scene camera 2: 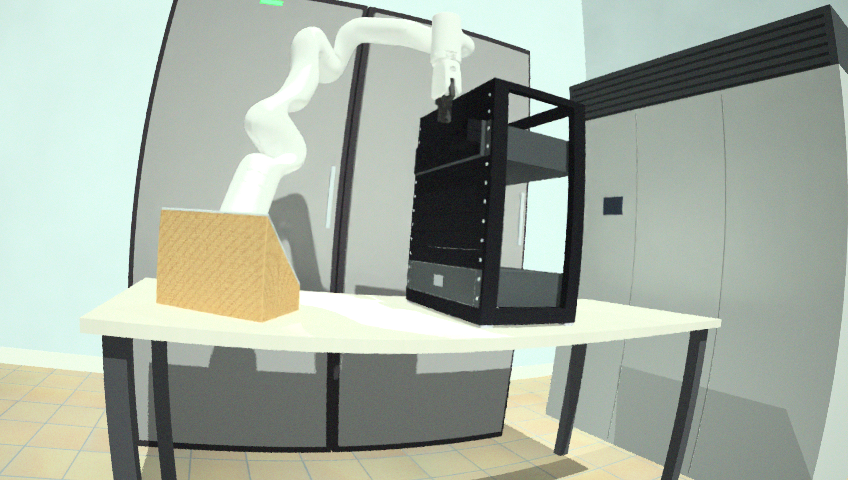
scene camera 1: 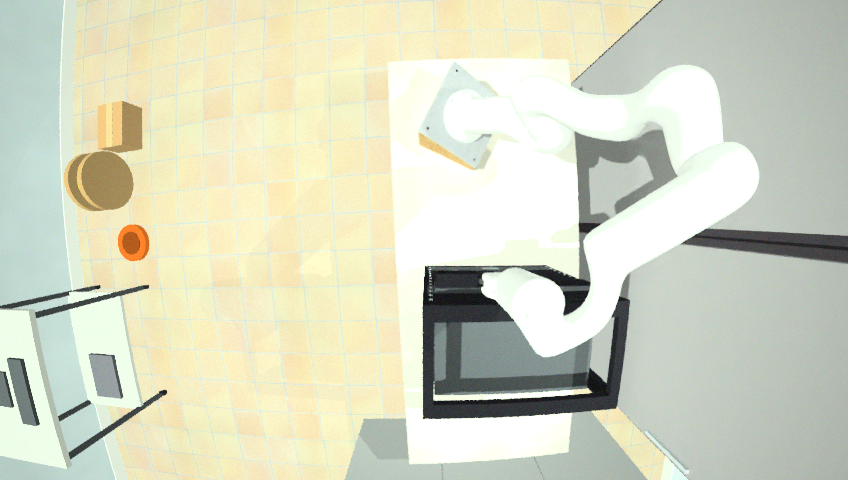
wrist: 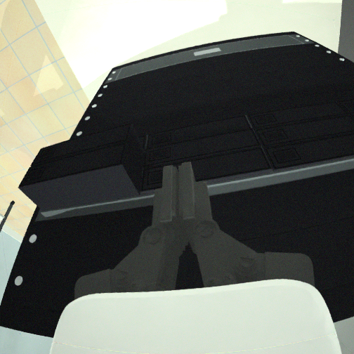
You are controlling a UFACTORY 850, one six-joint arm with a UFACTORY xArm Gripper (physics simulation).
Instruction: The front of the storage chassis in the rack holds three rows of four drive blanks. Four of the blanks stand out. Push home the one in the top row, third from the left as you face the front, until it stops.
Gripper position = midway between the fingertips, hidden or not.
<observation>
I see my gripper (scene camera 2: 444,122) and a rack (scene camera 2: 462,168).
The rack also shows in scene camera 1 (scene camera 1: 471,346) and in the wrist view (wrist: 258,117). My gripper also shows in the wrist view (wrist: 182,179).
</observation>
